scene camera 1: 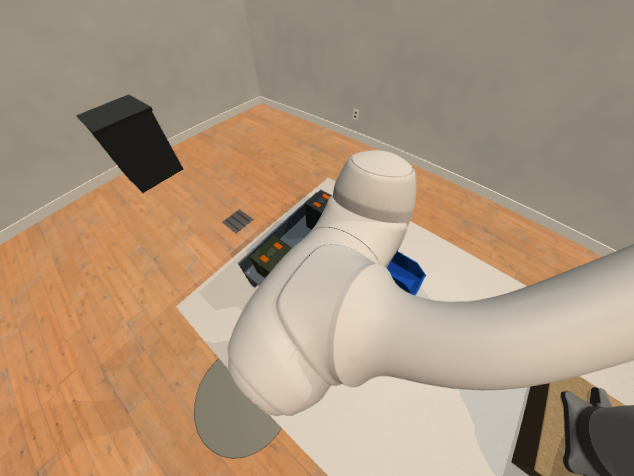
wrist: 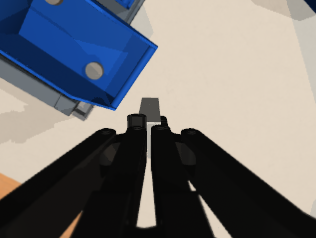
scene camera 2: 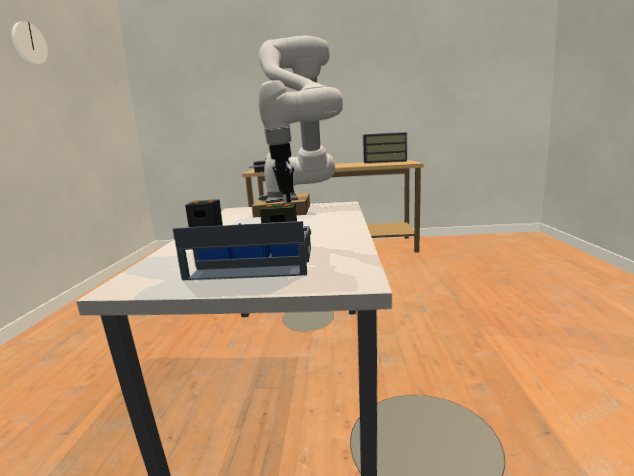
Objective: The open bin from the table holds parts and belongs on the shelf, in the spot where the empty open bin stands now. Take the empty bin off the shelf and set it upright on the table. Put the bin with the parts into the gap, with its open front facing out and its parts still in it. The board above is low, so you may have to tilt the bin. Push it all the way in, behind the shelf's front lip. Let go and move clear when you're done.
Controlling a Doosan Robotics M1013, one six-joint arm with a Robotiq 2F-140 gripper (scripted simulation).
Path:
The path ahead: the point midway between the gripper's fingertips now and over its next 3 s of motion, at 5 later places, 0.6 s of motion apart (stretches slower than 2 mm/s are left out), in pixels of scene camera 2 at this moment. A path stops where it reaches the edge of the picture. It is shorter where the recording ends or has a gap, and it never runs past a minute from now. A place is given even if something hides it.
The gripper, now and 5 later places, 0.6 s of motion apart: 289,210; 290,210; 290,212; 290,222; 291,234; 292,238

